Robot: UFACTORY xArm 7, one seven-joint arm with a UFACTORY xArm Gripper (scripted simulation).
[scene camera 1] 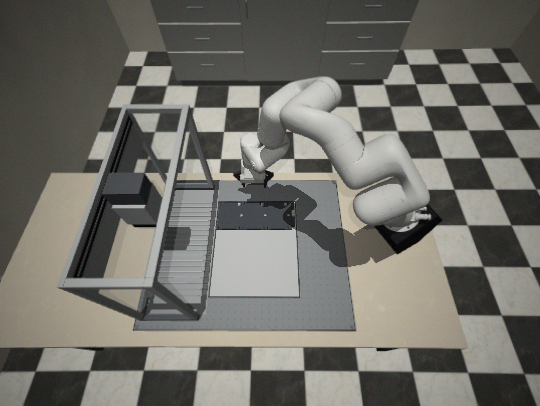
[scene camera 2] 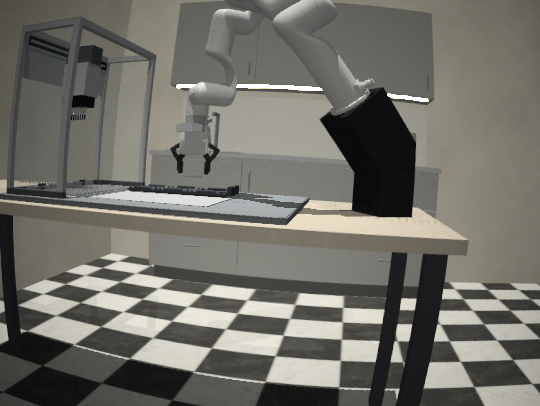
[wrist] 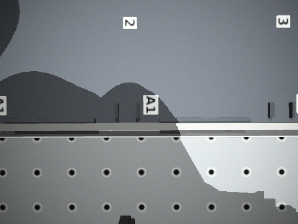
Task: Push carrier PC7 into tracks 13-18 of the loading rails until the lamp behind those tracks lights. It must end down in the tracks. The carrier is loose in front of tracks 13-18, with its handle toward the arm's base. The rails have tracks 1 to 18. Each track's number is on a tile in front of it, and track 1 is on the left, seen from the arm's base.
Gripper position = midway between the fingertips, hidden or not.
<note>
I see my gripper (scene camera 2: 193, 173) and a carrier PC7 (scene camera 1: 252, 215).
The carrier PC7 shows as well in the wrist view (wrist: 68, 68).
</note>
